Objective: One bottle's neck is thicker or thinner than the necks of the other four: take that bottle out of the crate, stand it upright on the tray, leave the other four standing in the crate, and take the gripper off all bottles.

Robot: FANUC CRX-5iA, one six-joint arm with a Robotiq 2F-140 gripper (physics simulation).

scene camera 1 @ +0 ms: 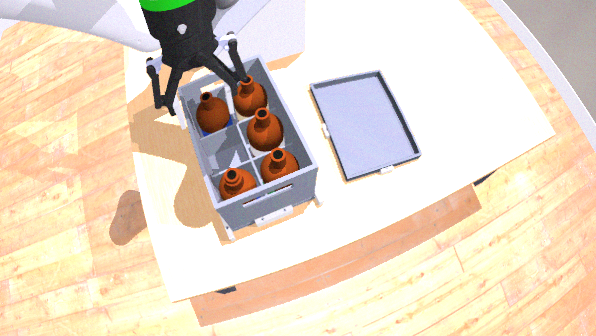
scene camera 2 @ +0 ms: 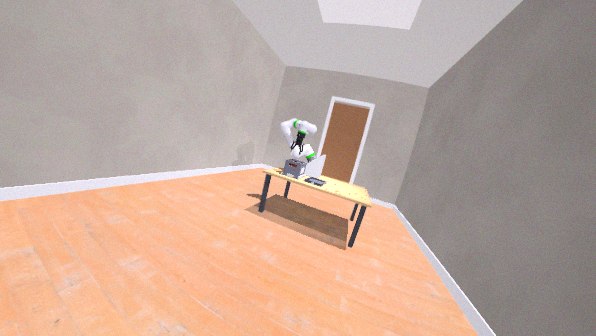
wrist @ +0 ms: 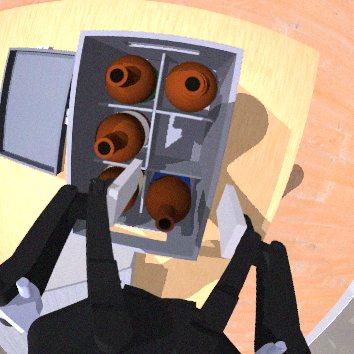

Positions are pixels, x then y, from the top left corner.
Labels:
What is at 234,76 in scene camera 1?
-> My gripper.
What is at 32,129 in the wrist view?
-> A grey tray.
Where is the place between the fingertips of my gripper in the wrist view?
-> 180,186

